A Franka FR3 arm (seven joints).
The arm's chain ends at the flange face. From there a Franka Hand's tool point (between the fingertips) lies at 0.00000 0.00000 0.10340 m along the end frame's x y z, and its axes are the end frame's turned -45 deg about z.
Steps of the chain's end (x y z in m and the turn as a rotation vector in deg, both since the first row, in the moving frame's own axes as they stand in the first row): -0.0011, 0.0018, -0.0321, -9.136, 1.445, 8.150; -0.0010, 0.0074, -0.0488, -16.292, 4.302, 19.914; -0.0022, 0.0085, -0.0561, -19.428, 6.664, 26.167
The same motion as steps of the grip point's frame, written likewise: -0.0127, 0.0132, -0.0334, -7.482, -5.438, 8.150; -0.0252, 0.0273, -0.0532, -14.562, -8.478, 19.914; -0.0303, 0.0323, -0.0626, -18.450, -9.026, 26.167
